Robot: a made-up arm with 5 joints.
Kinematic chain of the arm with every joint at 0, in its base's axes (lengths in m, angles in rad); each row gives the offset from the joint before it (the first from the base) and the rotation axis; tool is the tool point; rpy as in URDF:
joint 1: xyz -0.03 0 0.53 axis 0.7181 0.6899 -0.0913
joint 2: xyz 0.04 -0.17 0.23 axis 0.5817 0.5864 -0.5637
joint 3: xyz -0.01 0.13 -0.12 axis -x
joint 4: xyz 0 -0.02 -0.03 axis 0.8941 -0.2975 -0.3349
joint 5: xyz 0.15 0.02 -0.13 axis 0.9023 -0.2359 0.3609
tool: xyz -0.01 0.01 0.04 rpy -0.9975 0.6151 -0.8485
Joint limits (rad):
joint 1: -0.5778..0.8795
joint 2: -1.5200..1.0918
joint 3: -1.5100..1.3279
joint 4: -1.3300..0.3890
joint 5: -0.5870..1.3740
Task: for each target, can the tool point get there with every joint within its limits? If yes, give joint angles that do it. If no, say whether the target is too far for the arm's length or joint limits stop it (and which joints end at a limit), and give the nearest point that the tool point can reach.
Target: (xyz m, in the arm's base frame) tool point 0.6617 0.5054 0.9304
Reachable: no: too far | nearest point 0.1952 0.1471 0.7138 | short by 0.627 m
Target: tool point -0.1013 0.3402 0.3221
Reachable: no: joint limits stop it (at a limit: joint 1, joint 3, joint 4, joint 5) | nearest point 0.0486 0.0847 0.4211 | short by 0.312 m
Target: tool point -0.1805 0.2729 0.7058
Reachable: no: joint limits stop it (at a limit: joint 1, joint 3, joint 5) | nearest point 0.0791 0.1667 0.6391 | short by 0.288 m
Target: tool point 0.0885 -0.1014 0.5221
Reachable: yes | joints -0.1621 0.1745 0.0350 -1.1465 0.4532
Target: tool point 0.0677 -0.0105 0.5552
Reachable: yes | joints -0.3396 0.8564 0.5182 -0.1359 -0.2396
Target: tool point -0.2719 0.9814 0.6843
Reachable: no: too far | nearest point 0.1124 0.2153 0.6408 | short by 0.858 m
